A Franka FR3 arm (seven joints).
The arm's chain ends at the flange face. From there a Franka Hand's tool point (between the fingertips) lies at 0.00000 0.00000 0.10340 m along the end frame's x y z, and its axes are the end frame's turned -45 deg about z.
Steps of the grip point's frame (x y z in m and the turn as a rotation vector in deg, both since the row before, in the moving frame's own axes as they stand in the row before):
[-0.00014 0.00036 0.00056 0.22 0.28 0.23]
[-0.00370 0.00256 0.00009 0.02 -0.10 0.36]
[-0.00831 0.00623 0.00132 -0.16 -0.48 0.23]
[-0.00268 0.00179 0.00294 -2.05 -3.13 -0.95]
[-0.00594 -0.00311 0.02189 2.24 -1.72 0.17]
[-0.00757 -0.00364 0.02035 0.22 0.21 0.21]
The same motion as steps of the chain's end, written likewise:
[0.00008 0.00099 0.00056 0.35 0.04 0.23]
[-0.00065 0.00432 0.00009 -0.06 -0.08 0.36]
[-0.00106 0.00947 0.00132 -0.45 -0.23 0.23]
[0.00069 -0.00346 0.00316 -3.66 -0.76 -0.95]
[-0.00135 0.00267 0.02202 0.37 -2.80 0.17]
[-0.00791 0.00333 0.02035 0.30 -0.01 0.21]

